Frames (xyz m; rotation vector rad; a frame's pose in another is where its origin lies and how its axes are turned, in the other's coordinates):
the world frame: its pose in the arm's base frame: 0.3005 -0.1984 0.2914 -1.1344 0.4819 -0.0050
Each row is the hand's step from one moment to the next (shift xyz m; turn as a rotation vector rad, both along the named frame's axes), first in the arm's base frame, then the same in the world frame.
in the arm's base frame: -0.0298 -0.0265 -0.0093 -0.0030 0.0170 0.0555
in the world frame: -0.0169 0.0036 -0.0371 -0.0272 -0.0402 0.0320
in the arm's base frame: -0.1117 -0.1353 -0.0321 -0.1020 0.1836 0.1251
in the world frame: -0.0555 -0.0044 -0.1695 -0.1823 -0.0049 0.1629
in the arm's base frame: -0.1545 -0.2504 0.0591 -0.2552 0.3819 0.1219
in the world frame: -0.0992 -0.1235 -0.2549 -0.3671 0.1202 0.2769
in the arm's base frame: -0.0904 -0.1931 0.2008 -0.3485 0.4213 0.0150
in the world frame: -0.1076 -0.2370 -0.1344 -0.4213 0.2523 0.2409
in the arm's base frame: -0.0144 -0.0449 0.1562 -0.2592 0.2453 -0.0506
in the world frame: -0.0592 -0.1519 0.0076 -0.2741 0.2118 0.0997
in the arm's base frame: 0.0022 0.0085 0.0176 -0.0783 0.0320 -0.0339
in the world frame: -0.0065 -0.0121 0.0140 -0.0657 0.0619 -0.0126
